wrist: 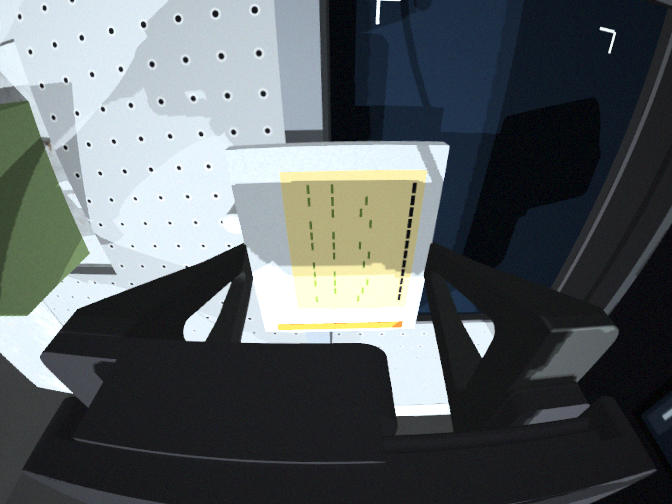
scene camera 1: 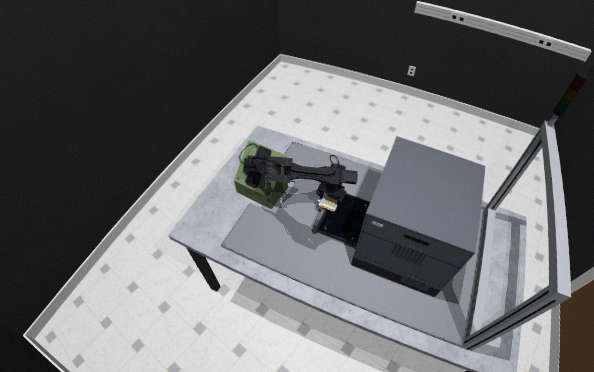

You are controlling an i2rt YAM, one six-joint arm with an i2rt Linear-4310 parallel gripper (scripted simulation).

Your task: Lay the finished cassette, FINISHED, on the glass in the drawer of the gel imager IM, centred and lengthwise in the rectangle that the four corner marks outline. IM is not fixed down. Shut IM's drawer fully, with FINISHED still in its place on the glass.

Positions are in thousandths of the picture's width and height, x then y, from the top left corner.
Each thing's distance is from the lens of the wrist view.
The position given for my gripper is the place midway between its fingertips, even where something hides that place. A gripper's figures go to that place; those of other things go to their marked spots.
my gripper (wrist: 504, 503): 0.13 m
cassette (wrist: 504, 463): 0.12 m
